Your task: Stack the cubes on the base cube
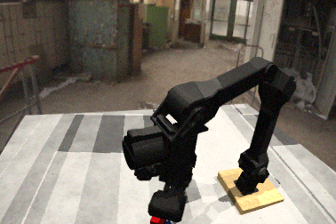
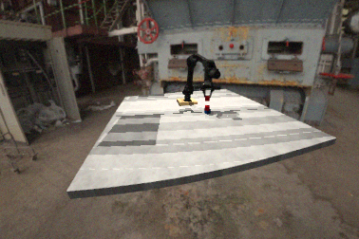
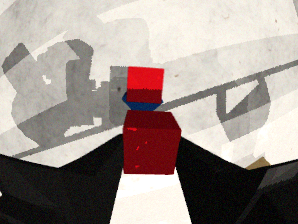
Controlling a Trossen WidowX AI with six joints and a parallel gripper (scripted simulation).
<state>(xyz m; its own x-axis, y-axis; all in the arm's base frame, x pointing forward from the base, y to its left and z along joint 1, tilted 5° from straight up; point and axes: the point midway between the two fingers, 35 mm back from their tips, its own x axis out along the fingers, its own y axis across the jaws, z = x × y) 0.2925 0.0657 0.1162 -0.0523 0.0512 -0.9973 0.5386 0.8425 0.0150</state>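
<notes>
Now: the blue cube 10 cm below my gripper tip and 1 cm ahead of it.
</notes>
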